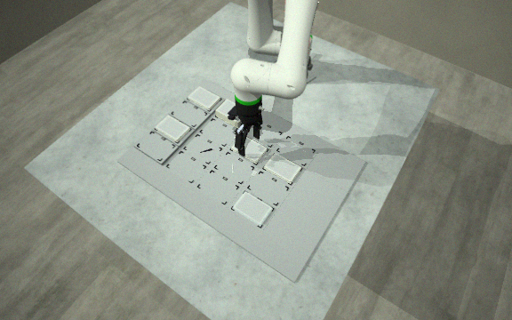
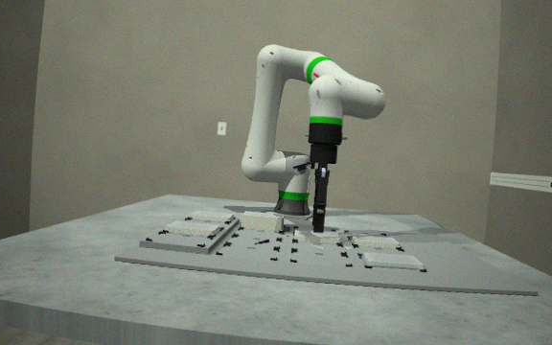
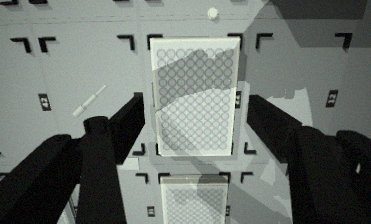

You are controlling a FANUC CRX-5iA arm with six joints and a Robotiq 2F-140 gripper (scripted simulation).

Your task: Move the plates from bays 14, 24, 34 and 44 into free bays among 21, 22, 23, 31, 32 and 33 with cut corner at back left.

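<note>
Right now my hand is 110 mm past the sealed deep-well block, 160 mm to the left of it and 30 mm above it. Also, from my hand: plate: 210 mm ahead, 160 mm to the left, 50 mm below; white tip: 110 mm ahead, 50 mm below; thin black stick: 110 mm ahead, 140 mm to the right, 50 mm below.
</note>
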